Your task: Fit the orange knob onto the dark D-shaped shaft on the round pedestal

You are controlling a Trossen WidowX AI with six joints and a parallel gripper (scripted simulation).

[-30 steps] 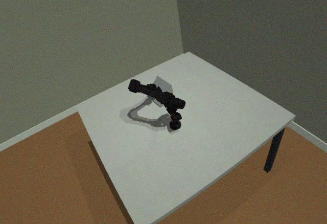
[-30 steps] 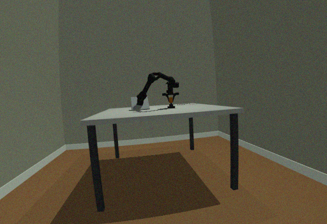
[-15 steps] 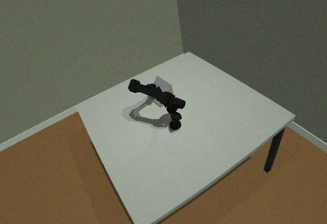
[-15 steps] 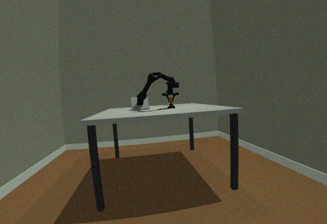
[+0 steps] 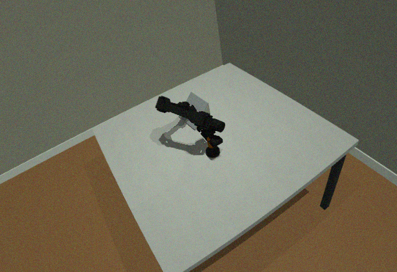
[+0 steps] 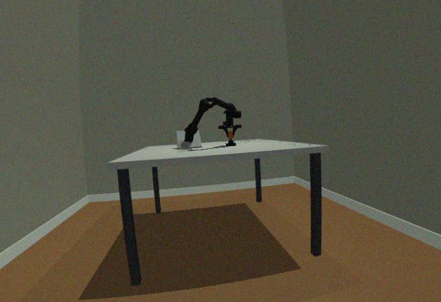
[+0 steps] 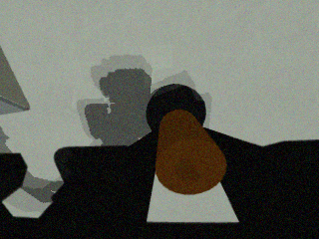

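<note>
Right now the orange knob is 20 mm above my gripper tip. Round my gripper tip: dark round pedestal (40 mm below).
</note>
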